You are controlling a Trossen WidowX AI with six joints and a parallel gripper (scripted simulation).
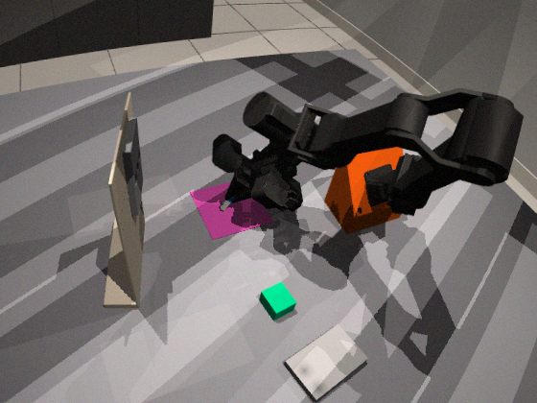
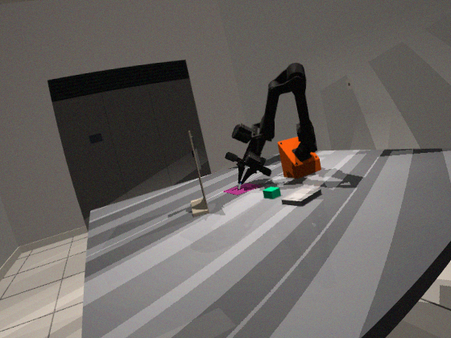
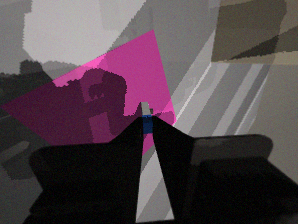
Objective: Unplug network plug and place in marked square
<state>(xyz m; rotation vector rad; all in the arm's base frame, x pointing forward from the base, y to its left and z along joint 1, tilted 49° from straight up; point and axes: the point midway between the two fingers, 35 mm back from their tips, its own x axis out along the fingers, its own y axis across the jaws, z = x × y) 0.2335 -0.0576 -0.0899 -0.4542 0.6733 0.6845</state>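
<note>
Now: gripper tip 20 mm above the magenta marked square and 10 mm past it. The rest, counted from my gripper tip: green cube 210 mm to the left, 10 mm below, 10 mm ahead; network plug 10 mm ahead; socket panel 190 mm ahead, 100 mm above, 40 mm to the left.
</note>
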